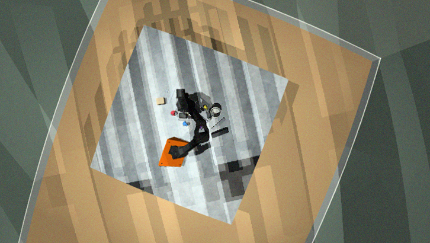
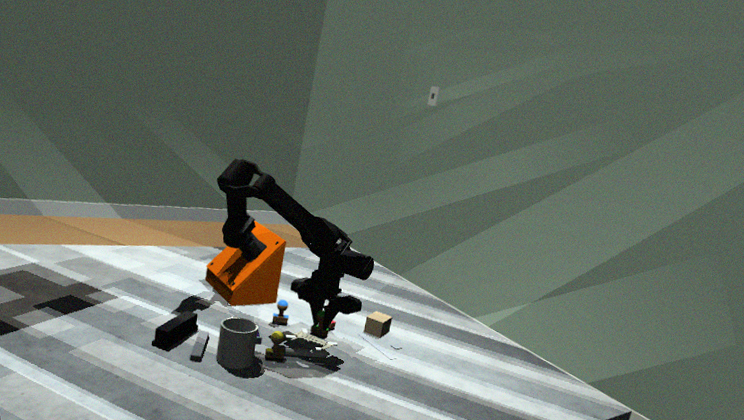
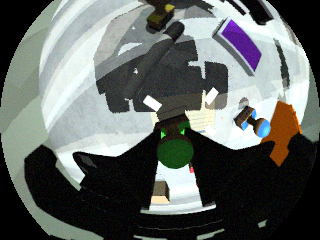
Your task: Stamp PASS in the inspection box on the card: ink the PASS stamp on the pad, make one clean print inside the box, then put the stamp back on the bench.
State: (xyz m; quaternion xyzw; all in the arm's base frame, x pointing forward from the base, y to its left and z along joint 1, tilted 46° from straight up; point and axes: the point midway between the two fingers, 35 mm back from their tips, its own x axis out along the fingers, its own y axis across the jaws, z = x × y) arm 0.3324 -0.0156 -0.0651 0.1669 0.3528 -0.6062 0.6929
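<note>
My gripper tip is now 50 mm above the cream card and 20 mm past it. The rest, counted from my gripper tip: green-knobbed stamp right at my gripper tip; then marker 90 mm to the right, 40 mm below, 40 mm ahead; then red-knobbed stamp 80 mm to the left, 80 mm behind, 20 mm below.
</note>
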